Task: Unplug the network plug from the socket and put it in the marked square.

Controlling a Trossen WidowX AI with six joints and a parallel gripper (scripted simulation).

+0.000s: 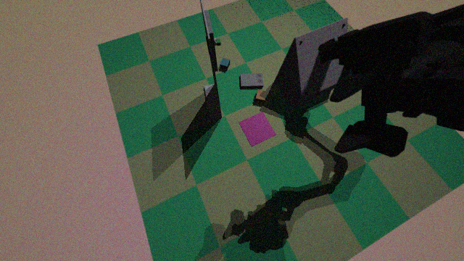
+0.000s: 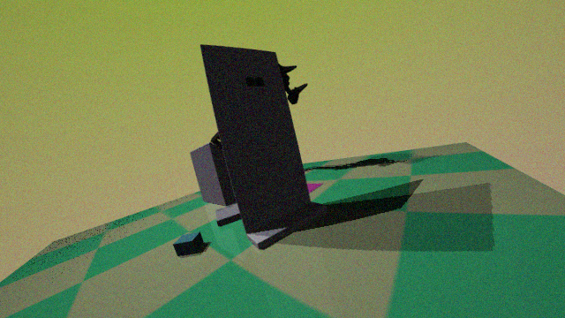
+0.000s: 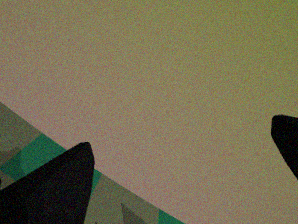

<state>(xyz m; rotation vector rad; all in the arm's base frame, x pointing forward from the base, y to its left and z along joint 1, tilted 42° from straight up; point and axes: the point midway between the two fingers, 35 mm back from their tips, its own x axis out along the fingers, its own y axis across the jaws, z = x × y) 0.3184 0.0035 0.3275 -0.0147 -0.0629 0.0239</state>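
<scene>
The network plug is 3 cm ahead of my gripper tip, 32 cm to the right of it and 10 cm below it. From my gripper tip the other things lie so: upright panel (5 cm ahead, 33 cm to the right, 22 cm below); orange cube (13 cm behind, 25 cm to the right, 39 cm below); magenta square (4 cm behind, 13 cm to the right, 40 cm below).
</scene>
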